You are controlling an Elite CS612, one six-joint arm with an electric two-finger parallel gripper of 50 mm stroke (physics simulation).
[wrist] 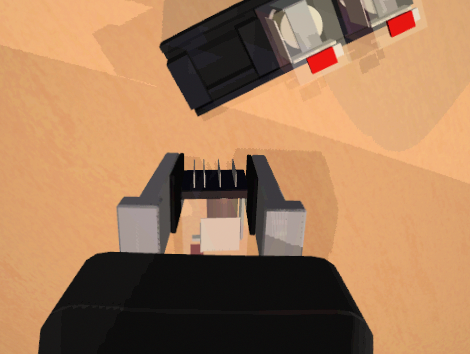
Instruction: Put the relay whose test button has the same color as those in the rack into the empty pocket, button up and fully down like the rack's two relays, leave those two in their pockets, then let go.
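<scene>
A relay (213,202) is in my sight, and with it I see my own gripper (215,178).
</scene>
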